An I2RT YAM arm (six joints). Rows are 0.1 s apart.
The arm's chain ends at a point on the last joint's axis. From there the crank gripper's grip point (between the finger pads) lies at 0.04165 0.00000 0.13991 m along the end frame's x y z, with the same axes.
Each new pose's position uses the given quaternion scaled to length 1; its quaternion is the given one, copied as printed.
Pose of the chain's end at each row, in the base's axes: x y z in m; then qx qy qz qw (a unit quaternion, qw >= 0):
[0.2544 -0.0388 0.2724 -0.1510 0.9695 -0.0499 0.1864]
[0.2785 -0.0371 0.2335 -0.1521 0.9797 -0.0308 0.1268]
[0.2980 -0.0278 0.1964 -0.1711 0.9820 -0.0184 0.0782]
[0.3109 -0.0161 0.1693 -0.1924 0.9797 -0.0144 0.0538]
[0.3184 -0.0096 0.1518 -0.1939 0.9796 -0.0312 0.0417]
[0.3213 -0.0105 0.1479 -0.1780 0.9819 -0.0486 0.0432]
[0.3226 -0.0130 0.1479 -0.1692 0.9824 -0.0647 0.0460]
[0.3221 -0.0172 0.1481 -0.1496 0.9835 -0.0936 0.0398]
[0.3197 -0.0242 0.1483 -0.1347 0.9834 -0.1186 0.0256]
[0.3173 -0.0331 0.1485 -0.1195 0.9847 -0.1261 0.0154]
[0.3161 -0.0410 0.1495 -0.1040 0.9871 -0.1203 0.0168]
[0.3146 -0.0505 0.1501 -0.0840 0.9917 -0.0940 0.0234]
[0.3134 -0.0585 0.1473 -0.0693 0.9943 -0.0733 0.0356]
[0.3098 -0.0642 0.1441 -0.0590 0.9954 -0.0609 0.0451]
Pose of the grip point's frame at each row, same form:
[0.2702 -0.0574 0.1285 -0.1510 0.9695 -0.0499 0.1864]
[0.2762 -0.0529 0.0884 -0.1521 0.9797 -0.0308 0.1268]
[0.2817 -0.0432 0.0522 -0.1711 0.9820 -0.0184 0.0782]
[0.2881 -0.0329 0.0261 -0.1924 0.9797 -0.0144 0.0538]
[0.2932 -0.0318 0.0097 -0.1939 0.9796 -0.0312 0.0417]
[0.2967 -0.0364 0.0064 -0.1780 0.9819 -0.0486 0.0432]
[0.2992 -0.0427 0.0069 -0.1692 0.9824 -0.0647 0.0460]
[0.2973 -0.0539 0.0090 -0.1496 0.9835 -0.0936 0.0398]
[0.2911 -0.0672 0.0117 -0.1347 0.9834 -0.1186 0.0256]
[0.2853 -0.0773 0.0131 -0.1195 0.9847 -0.1261 0.0154]
[0.2835 -0.0825 0.0134 -0.1040 0.9871 -0.1203 0.0168]
[0.2823 -0.0832 0.0115 -0.0840 0.9917 -0.0940 0.0234]
[0.2836 -0.0842 0.0067 -0.0693 0.9943 -0.0733 0.0356]
[0.2822 -0.0855 0.0024 -0.0590 0.9954 -0.0609 0.0451]

